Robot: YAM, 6 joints.
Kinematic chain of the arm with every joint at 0, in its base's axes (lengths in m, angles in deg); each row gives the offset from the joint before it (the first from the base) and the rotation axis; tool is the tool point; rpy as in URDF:
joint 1: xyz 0 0 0.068 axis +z
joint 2: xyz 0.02 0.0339 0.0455 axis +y
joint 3: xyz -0.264 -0.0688 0 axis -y
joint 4: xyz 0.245 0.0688 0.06 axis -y
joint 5: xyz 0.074 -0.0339 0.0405 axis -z
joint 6: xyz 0.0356 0 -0.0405 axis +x
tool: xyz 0 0 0 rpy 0 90 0
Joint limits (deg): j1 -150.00..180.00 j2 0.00..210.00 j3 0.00..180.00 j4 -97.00..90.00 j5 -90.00..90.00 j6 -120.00..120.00
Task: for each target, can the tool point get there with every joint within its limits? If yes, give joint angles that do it. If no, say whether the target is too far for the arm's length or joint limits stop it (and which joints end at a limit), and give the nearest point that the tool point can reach.
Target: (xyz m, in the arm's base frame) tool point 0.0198 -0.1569 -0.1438
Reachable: yes | joints -92.69 168.50 53.63 -25.13 -49.66 41.82
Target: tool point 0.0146 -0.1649 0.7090
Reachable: yes | joints -86.28 107.94 164.25 45.19 -6.29 76.73
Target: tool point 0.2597 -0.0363 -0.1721
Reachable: yes | joints -2.57 165.68 61.76 5.81 43.78 -77.36
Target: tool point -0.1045 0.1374 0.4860
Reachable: yes | joints 136.40 53.09 65.61 18.48 50.50 35.60
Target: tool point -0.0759 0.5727 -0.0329
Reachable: yes | joints 98.70 168.87 117.68 27.03 18.99 97.67
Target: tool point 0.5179 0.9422 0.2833
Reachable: no: too far | nearest point 0.3073 0.5590 0.2129 | short by 0.443 m
